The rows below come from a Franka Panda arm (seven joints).
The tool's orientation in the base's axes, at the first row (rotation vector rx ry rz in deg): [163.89 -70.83 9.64]
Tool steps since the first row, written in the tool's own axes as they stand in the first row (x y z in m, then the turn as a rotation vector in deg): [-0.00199 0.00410 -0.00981 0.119 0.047 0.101]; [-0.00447 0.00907 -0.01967 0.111 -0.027 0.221]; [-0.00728 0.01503 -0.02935 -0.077 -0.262 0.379]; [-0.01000 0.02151 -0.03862 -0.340 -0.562 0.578]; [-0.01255 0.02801 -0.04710 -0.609 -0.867 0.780]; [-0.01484 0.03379 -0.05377 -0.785 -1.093 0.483]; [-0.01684 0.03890 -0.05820 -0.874 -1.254 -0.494]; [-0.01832 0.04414 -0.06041 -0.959 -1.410 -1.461]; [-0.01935 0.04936 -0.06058 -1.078 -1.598 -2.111]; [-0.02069 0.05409 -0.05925 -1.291 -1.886 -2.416]
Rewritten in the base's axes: [-0.00522 -0.00076 0.00944 0.056 -0.125 -0.089]; [-0.01142 -0.00176 0.01886 0.115 -0.076 -0.207]; [-0.01854 -0.00322 0.02804 0.172 0.212 -0.379]; [-0.02594 -0.00511 0.03681 0.230 0.596 -0.598]; [-0.03317 -0.00720 0.04481 0.287 0.988 -0.820]; [-0.03954 -0.00909 0.05106 0.305 1.289 -0.538]; [-0.04502 -0.01087 0.05513 0.273 1.524 0.427]; [-0.05003 -0.01326 0.05704 0.241 1.753 1.383]; [-0.05455 -0.01608 0.05698 0.238 2.008 2.020]; [-0.05878 -0.01844 0.05540 0.275 2.379 2.308]
